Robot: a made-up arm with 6 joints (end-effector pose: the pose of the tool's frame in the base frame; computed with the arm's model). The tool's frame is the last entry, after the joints. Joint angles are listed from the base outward.
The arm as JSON. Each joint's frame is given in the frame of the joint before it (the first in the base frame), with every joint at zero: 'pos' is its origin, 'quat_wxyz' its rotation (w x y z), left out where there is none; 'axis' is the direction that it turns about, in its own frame. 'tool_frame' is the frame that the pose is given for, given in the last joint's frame.
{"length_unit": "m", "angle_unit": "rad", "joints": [
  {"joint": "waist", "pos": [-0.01, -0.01, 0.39], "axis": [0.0, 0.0, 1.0]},
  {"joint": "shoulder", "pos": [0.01, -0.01, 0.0], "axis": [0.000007, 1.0, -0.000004]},
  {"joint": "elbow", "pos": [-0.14, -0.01, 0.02], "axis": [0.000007, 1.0, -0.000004]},
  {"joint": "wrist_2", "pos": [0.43, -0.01, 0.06], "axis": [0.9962, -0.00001, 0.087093]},
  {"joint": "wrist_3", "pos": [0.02, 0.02, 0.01], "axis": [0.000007, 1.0, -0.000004]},
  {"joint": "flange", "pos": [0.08, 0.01, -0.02], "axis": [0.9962, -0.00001, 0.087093]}
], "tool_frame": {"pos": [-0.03, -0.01, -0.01], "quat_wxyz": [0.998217, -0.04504, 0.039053, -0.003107]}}
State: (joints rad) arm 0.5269 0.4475 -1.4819 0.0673 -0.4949 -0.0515
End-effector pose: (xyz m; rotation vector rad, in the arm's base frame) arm 0.0753 0.0275 0.9404 0.3463 -1.4149 0.3427
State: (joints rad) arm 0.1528 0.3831 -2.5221 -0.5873 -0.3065 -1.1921
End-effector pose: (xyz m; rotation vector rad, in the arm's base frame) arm -0.4348 -0.0876 0.8531 -0.5473 -1.6253 -2.0344
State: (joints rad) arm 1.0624 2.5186 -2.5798 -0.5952 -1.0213 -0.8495
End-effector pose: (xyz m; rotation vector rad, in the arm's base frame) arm 0.2892 0.5369 0.5708 -0.6068 -1.6152 0.3853
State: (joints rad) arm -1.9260 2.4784 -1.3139 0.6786 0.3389 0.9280
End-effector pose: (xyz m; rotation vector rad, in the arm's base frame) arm -0.1182 -0.3628 0.0356 2.4698 -0.5589 -1.7793
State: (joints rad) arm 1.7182 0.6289 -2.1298 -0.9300 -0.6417 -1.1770
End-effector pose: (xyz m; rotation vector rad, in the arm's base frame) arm 0.0098 -0.1273 0.9926 0.1463 -1.6614 -0.8145
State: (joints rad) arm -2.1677 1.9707 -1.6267 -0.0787 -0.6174 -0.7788
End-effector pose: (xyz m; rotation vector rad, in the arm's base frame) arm -0.3468 -0.4858 0.4171 -0.7589 0.9000 -2.1661
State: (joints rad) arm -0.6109 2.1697 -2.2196 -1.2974 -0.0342 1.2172
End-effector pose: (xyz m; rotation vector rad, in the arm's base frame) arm 0.4584 -0.3976 0.5456 -0.1635 0.0690 -0.5982
